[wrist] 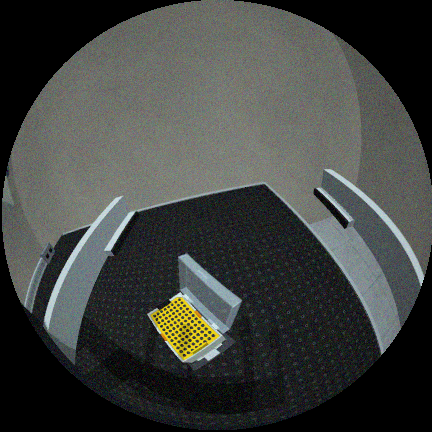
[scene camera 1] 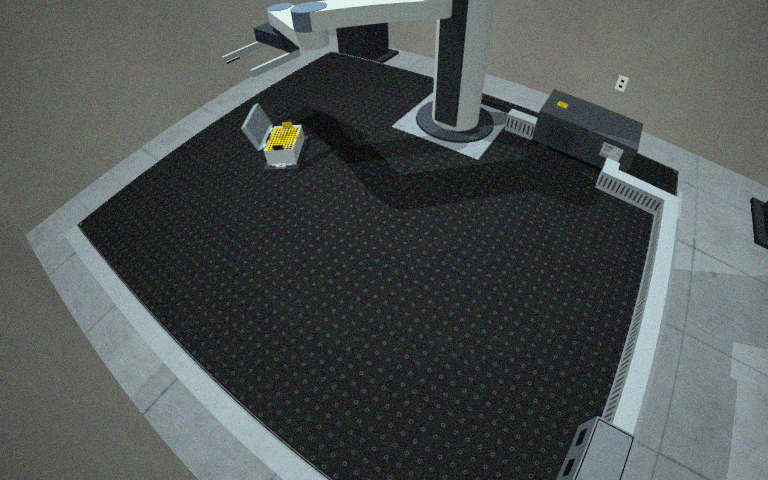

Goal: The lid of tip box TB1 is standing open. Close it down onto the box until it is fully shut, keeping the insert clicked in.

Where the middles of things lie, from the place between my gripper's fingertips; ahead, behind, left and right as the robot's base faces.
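Grey lid [wrist: 215, 302]: my gripper is 50 mm to the right of it, 20 mm short of it and 170 mm above it. Yellow insert [wrist: 187, 333]: 110 mm to the left of my gripper, 20 mm behind it and 210 mm below it. Going by their middles, the grey lid is the nearest to my gripper of the things named here.
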